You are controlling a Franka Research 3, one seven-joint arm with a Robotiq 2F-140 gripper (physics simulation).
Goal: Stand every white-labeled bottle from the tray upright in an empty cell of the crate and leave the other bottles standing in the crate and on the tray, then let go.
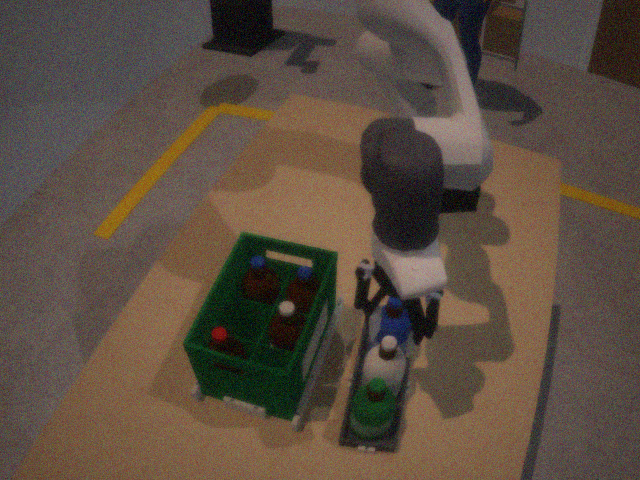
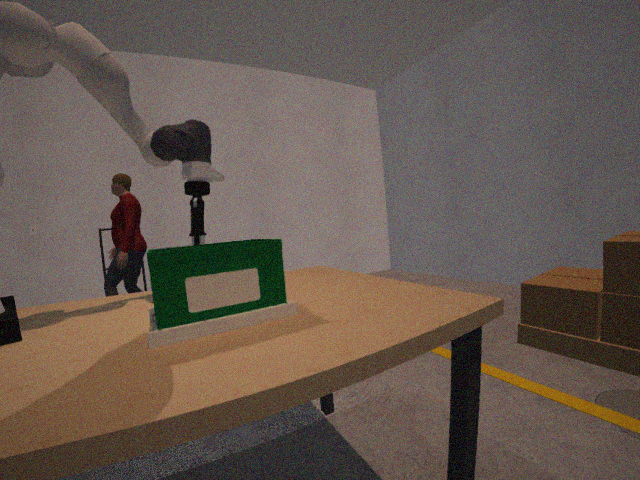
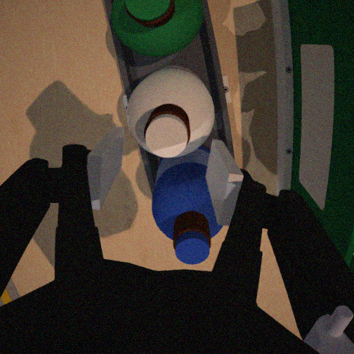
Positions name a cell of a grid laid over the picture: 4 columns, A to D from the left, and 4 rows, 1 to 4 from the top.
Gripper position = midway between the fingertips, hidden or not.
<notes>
I see my gripper (image 1: C3), a green bottle (image 1: C4) and a white-labeled bottle (image 1: C4).
The white-labeled bottle is seen too in image 3 (image 3: B2). My gripper is seen too in image 2 (image 2: B3) and in image 3 (image 3: B2).
</notes>
